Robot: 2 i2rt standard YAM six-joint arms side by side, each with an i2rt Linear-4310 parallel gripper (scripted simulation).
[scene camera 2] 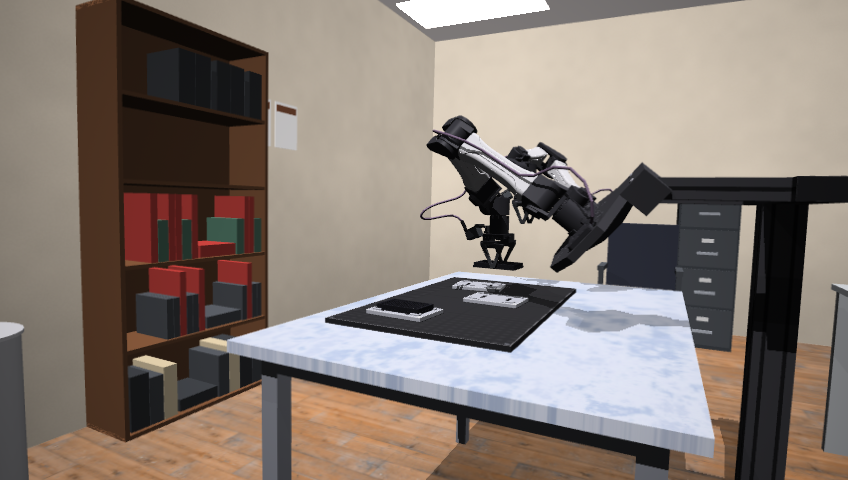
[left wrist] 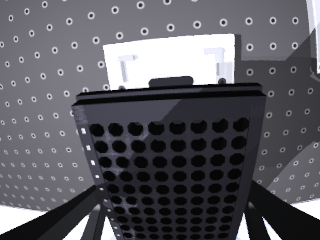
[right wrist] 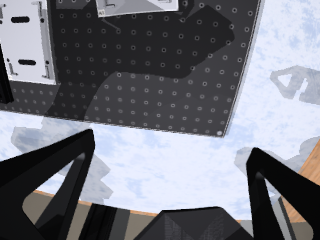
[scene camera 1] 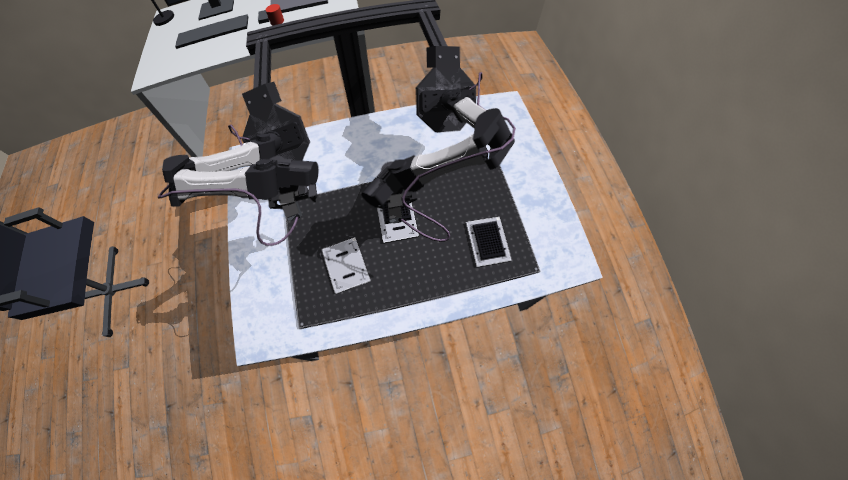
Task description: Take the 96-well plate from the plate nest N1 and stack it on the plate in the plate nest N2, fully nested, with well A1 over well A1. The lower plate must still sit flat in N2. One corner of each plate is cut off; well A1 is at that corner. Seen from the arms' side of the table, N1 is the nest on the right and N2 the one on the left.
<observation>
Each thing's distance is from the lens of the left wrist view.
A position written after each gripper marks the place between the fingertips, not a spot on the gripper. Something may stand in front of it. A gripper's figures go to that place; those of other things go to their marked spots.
left gripper [left wrist: 173,188]: 12 cm
white nest [left wrist: 178,57]: 18 cm
</observation>
